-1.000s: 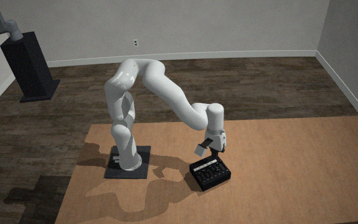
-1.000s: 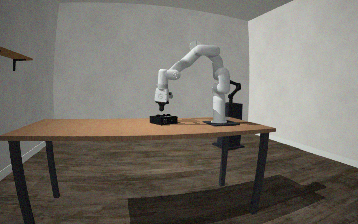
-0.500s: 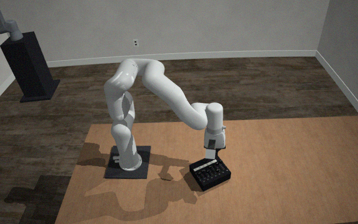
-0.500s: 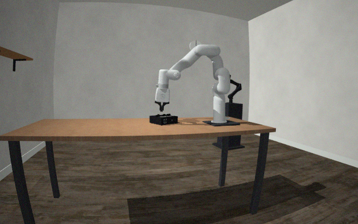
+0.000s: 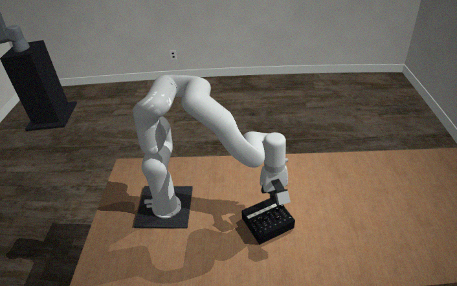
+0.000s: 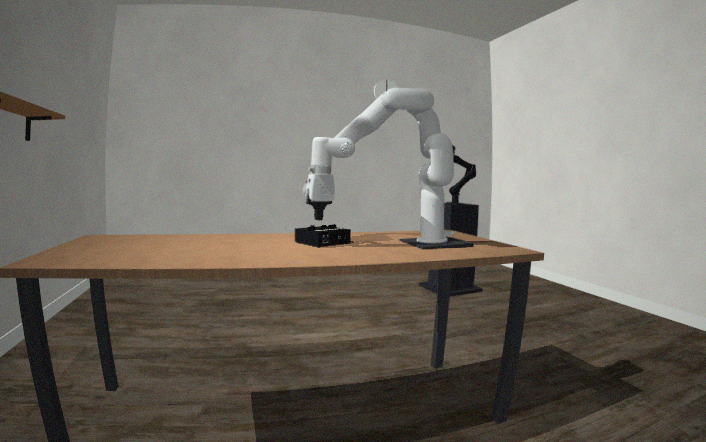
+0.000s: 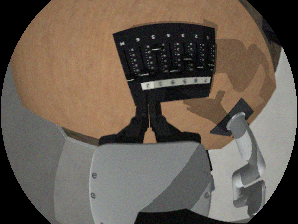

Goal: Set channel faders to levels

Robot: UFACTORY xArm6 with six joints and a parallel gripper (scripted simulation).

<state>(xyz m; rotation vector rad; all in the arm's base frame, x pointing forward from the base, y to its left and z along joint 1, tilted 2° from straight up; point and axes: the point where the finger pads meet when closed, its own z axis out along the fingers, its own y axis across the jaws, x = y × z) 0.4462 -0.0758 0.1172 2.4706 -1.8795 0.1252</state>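
The fader lies 30 mm ahead of my hand, 10 mm to the right of it and 50 mm below it.
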